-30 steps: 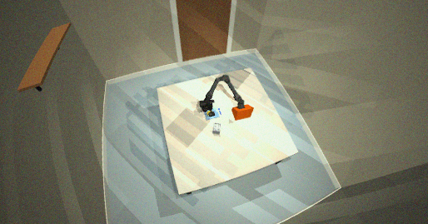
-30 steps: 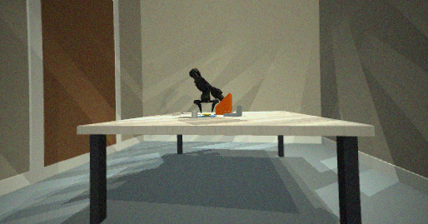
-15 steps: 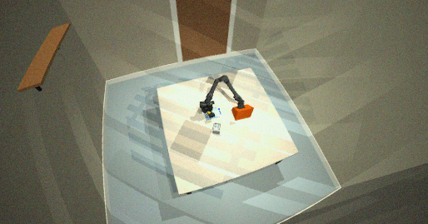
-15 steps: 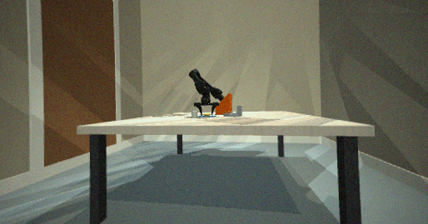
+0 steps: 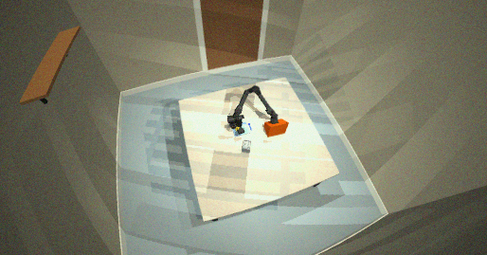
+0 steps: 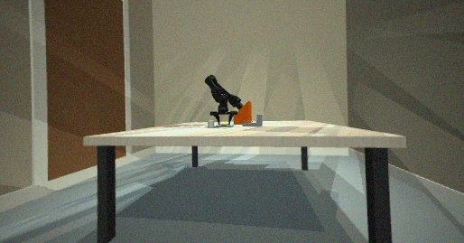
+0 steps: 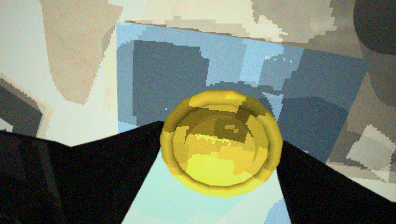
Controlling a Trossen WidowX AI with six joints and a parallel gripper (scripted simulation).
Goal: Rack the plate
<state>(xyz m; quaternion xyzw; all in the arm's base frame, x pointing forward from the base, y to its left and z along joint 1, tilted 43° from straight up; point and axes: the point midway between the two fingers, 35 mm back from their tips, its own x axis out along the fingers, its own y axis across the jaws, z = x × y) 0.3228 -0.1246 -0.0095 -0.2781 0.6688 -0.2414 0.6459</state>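
Right now my gripper tip is 20 mm past the pale blue mat and 10 mm above it. From my gripper tip the other things lie so: grey dish rack: 190 mm to the left, 30 mm behind, 20 mm above; then yellow plate: 10 mm above.
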